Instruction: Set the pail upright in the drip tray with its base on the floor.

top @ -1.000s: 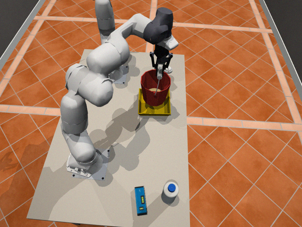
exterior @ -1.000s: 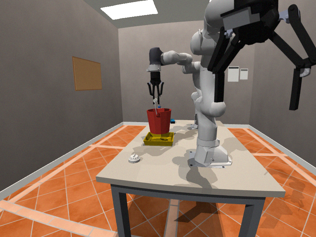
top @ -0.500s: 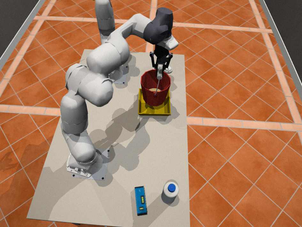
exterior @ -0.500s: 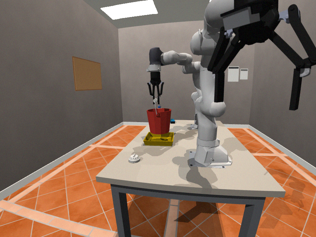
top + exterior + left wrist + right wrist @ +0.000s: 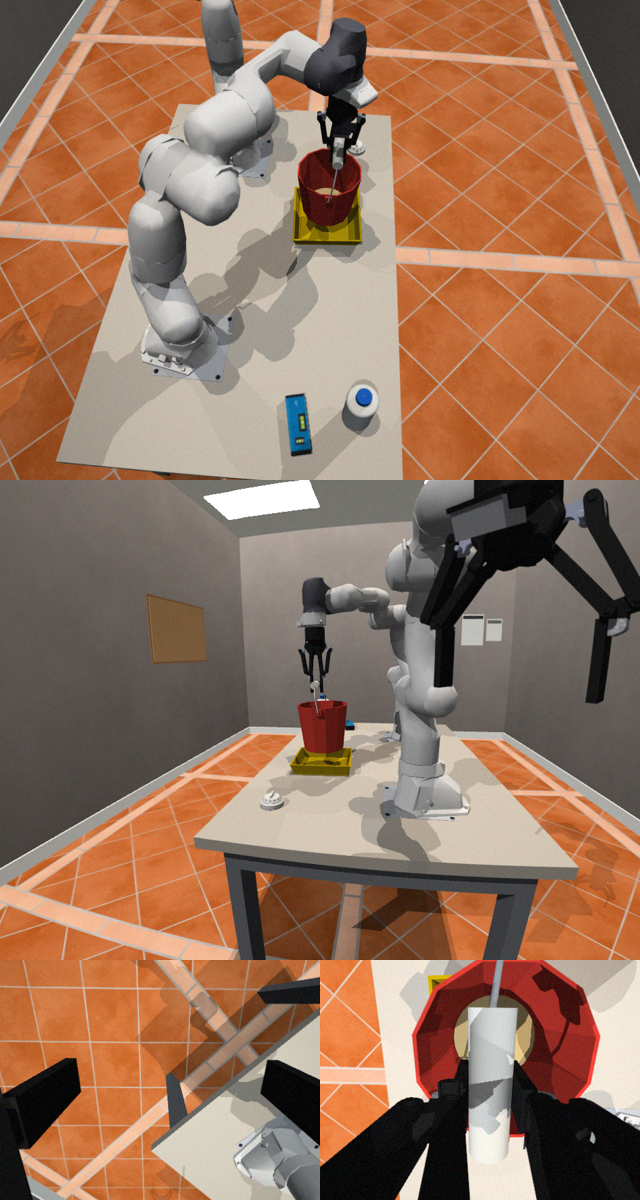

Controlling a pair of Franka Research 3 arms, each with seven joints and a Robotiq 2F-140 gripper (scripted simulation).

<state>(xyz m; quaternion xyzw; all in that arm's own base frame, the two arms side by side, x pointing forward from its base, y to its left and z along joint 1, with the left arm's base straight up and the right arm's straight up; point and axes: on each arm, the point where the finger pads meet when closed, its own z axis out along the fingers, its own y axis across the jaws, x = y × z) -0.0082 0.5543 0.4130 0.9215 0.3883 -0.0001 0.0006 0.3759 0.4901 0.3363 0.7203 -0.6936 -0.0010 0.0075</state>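
Observation:
Now: the red pail 10 cm below my right hand and 2 cm behind it. From my right hand the other things lie so: white dial timer: 36 cm to the left, 32 cm below, 6 cm ahead; then white bottle: 65 cm to the right, 24 cm below, 12 cm ahead; then yellow drip tray: 32 cm below, 2 cm behind.

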